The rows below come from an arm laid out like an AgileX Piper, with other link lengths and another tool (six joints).
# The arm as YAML. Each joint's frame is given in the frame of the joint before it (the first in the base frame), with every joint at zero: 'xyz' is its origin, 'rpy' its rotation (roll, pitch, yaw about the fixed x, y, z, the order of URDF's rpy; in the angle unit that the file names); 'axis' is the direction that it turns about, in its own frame. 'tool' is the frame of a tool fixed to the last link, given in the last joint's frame.
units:
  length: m
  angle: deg
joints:
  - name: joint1
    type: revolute
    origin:
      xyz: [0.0, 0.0, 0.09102]
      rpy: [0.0, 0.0, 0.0]
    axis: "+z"
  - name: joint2
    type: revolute
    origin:
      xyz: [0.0, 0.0, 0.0]
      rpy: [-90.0, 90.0, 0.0]
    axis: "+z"
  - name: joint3
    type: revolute
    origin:
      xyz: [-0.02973, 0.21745, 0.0]
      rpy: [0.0, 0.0, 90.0]
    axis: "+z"
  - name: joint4
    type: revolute
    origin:
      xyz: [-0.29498, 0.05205, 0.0]
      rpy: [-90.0, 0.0, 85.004]
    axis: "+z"
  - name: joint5
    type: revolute
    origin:
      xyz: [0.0, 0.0, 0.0]
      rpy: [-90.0, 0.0, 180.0]
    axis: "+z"
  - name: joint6
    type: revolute
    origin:
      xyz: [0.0, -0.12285, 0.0]
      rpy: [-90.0, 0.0, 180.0]
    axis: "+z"
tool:
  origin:
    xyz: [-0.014, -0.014, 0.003]
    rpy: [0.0, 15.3, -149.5]
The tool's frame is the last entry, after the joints.
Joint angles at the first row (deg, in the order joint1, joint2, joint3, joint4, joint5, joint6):
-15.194 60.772 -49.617 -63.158 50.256 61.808
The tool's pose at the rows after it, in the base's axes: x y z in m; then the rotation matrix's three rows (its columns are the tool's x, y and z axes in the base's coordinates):
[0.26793 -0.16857 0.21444], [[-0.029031 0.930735 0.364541], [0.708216 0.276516 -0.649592], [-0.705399 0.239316 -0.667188]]
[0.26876 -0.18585 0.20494], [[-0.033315 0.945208 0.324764], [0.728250 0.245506 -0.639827], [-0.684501 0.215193 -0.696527]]
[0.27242 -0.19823 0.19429], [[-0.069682 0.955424 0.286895], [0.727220 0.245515 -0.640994], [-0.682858 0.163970 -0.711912]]
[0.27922 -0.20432 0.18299], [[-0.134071 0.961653 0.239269], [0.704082 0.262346 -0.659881], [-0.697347 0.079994 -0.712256]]
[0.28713 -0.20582 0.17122], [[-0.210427 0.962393 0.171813], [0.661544 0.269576 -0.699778], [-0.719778 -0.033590 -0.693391]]
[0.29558 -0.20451 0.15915], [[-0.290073 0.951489 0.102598], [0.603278 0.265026 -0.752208], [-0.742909 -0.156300 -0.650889]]
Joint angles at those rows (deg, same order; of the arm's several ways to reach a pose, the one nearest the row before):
-19.642 63.862 -51.541 -59.795 48.307 59.676
-23.216 67.253 -53.191 -57.817 46.787 57.447
-25.054 70.799 -54.524 -58.218 45.757 55.663
-24.779 74.576 -55.706 -61.295 46.385 54.948
-22.928 78.687 -56.811 -66.482 49.403 55.479
-20.413 83.017 -57.682 -72.615 53.584 56.742

